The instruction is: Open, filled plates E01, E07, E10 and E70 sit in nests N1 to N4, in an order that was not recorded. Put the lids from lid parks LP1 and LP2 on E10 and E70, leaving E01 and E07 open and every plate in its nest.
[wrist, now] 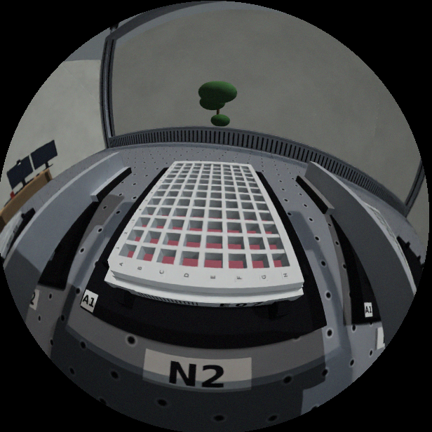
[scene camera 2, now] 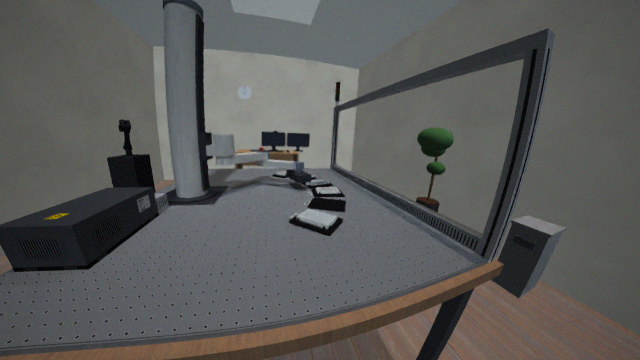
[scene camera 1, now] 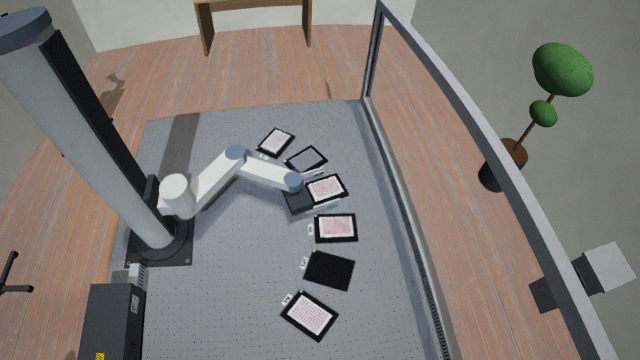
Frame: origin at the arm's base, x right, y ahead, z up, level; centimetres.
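Seen in the pictures: gripper, fingertip midpoint: (scene camera 2: 320,178) (scene camera 1: 331,183); arm's base, link origin: (scene camera 2: 193,196) (scene camera 1: 161,234).
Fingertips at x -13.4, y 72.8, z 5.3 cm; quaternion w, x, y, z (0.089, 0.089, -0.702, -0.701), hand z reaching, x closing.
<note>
Pixels of each thing's top centre, then the offset from my fingertips to it. "spot": a spot on its surface instead.
- white plate, top centre: (scene camera 1: 325,187) dx +0.5, dy -2.4, dz -1.4 cm
- N1, top centre: (scene camera 1: 275,139) dx -29.1, dy -21.4, dz -1.4 cm
- N3, top centre: (scene camera 1: 336,225) (scene camera 2: 327,189) dx +18.6, dy -1.2, dz -1.4 cm
- N4, top centre: (scene camera 1: 309,314) (scene camera 2: 317,216) dx +51.1, dy -16.0, dz -1.4 cm
- Lid park LP2, surface spot: (scene camera 1: 293,159) spot: dx -16.7, dy -14.0, dz -2.3 cm
- grey panel, top centre: (scene camera 1: 305,159) dx -15.9, dy -8.5, dz -2.3 cm
- Lid park LP1, top centre: (scene camera 1: 330,268) (scene camera 2: 328,201) dx +35.4, dy -6.5, dz -2.1 cm
My gripper (scene camera 1: 330,187) (wrist: 213,157) is open and empty, its fingers on either side of a white plate (scene camera 1: 324,189) (wrist: 215,200) with pink wells. The plate sits open in nest N2 (wrist: 200,325); its partly shaded label reads E07. Other plates sit in N1 (scene camera 1: 275,142), N3 (scene camera 1: 336,227) (scene camera 2: 327,191) and N4 (scene camera 1: 309,314) (scene camera 2: 316,218); their labels are unreadable, and I cannot tell whether the N1 and N4 plates are lidded. Lid park LP2 (scene camera 1: 293,159) holds a grey panel (scene camera 1: 306,159) that looks like a lid. Lid park LP1 (scene camera 1: 329,270) (scene camera 2: 327,204) shows bare black.
The arm's column (scene camera 1: 100,135) (scene camera 2: 184,100) stands at the left of the perforated table. A dark control box (scene camera 1: 112,320) (scene camera 2: 85,225) sits near it. A grey-framed screen (scene camera 1: 450,105) (scene camera 2: 450,70) runs along the far side beyond the nests.
</note>
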